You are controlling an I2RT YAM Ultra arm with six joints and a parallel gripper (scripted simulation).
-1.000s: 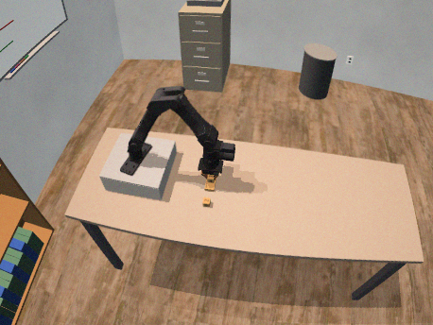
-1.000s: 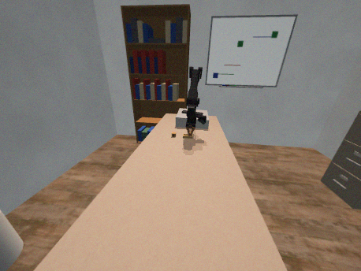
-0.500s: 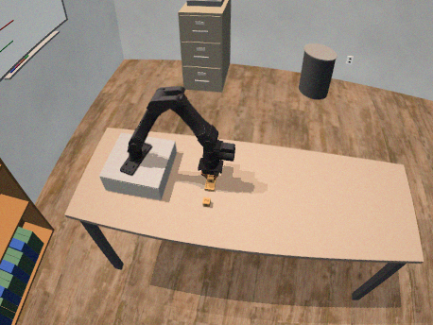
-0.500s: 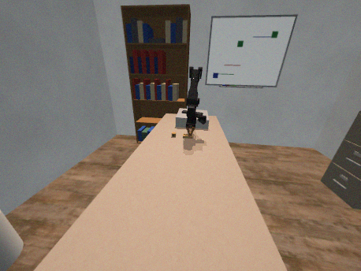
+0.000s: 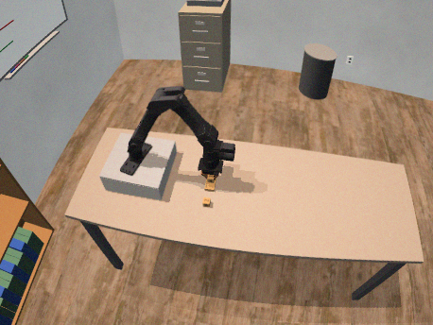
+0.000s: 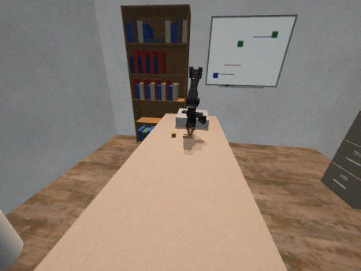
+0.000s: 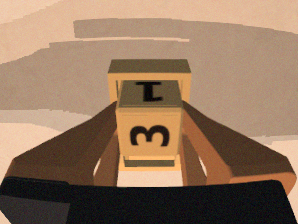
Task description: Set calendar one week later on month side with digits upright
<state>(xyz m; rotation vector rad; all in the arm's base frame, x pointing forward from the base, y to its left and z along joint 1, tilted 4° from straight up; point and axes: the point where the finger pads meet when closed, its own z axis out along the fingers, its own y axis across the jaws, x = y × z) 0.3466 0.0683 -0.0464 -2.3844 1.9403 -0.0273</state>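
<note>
My hand is right at the wooden digit cube. The rest, counted from my hand: calendar tray: 20 mm to the right, 20 mm below.
</note>
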